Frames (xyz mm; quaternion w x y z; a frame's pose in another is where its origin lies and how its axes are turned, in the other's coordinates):
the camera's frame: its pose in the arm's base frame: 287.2 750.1 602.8 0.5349 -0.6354 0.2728 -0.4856
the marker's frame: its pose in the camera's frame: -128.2 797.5 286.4 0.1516 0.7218 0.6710 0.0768
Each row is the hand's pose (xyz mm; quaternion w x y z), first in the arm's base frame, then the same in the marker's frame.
Working: the arm's base frame: its pose in the marker's frame: 55.6 165.7 990.3 0.3939 -0.6365 -0.0986 0.6557

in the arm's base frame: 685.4 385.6 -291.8 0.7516 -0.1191 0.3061 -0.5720
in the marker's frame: 253.6 238.8 178.5 0.6255 -0.6697 -0.3957 0.0610
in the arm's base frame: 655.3 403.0 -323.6 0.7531 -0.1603 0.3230 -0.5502
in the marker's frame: 272.2 196.0 184.9 0.5873 -0.7001 -0.4023 0.0557
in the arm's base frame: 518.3 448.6 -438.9 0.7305 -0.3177 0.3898 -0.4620
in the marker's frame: 343.0 34.5 240.2 0.4269 -0.8002 -0.4208 0.0176
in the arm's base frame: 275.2 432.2 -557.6 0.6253 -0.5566 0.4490 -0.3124
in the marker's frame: 428.4 -154.8 414.4 0.1412 -0.8809 -0.4486 -0.0537
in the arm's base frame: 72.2 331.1 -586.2 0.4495 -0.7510 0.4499 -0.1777
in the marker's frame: 469.6 -228.0 627.0 0.1401 0.8594 0.4726 0.1356
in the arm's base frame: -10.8 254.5 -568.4 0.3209 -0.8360 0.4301 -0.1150
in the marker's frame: 473.3 -223.3 741.2 0.2879 0.8042 0.4836 0.1910
